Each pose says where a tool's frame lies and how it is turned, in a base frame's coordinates. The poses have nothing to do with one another.
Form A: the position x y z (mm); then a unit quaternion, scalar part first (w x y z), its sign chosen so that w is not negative.
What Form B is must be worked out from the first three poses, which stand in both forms.
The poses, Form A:
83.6 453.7 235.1 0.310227 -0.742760 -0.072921 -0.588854
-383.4 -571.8 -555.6 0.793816 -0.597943 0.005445 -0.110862
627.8 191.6 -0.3 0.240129 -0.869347 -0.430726 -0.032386
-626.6 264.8 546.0 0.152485 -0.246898 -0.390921 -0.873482
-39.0 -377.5 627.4 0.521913 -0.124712 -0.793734 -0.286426
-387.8 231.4 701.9 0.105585 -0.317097 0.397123 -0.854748
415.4 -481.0 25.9 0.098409 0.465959 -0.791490 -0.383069
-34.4 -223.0 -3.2 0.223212 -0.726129 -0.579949 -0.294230
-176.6 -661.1 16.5 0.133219 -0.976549 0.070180 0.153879
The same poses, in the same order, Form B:
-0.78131 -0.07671 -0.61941 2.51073 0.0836 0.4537 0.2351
-0.98320 0.00895 -0.18229 1.30748 -0.3834 -0.5718 -0.5556
-0.89555 -0.44371 -0.03336 2.65660 0.6278 0.1916 -0.0003
-0.24982 -0.39555 -0.88382 2.83543 -0.6266 0.2648 0.5460
-0.14620 -0.93052 -0.33579 2.04341 -0.0390 -0.3775 0.6274
-0.31888 0.39936 -0.85955 2.93003 -0.3878 0.2314 0.7019
0.46823 -0.79535 -0.38494 2.94446 0.4154 -0.4810 0.0259
-0.74492 -0.59496 -0.30185 2.69138 -0.0344 -0.2230 -0.0032
-0.98533 0.07081 0.15526 2.87436 -0.1766 -0.6611 0.0165

